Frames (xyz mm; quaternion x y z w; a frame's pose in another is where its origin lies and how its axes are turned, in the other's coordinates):
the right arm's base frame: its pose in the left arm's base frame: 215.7 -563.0 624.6 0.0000 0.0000 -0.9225 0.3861
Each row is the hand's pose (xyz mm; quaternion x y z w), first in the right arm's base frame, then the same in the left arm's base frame.
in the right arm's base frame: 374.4 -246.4 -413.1 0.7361 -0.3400 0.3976 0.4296
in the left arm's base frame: -222.6 -656.7 211.5 -0.0294 -0.8103 -0.2428 0.5326
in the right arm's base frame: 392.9 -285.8 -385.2 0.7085 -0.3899 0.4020 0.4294
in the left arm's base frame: -263.6 -642.3 239.4 -0.0861 -0.8041 -0.2409 0.5366
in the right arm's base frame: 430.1 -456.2 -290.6 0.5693 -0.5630 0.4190 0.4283
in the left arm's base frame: -411.1 -549.2 334.0 -0.2995 -0.7425 -0.2333 0.5519
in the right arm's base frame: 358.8 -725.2 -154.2 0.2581 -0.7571 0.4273 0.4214
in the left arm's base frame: -552.7 -309.6 470.4 -0.5988 -0.5304 -0.2238 0.5569
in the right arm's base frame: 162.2 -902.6 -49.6 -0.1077 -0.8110 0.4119 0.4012
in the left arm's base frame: -541.1 -45.0 575.0 -0.7897 -0.2138 -0.2111 0.5349
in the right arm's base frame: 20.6 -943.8 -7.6 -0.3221 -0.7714 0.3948 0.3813
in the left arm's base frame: -471.0 84.8 617.0 -0.8359 -0.0007 -0.1993 0.5114
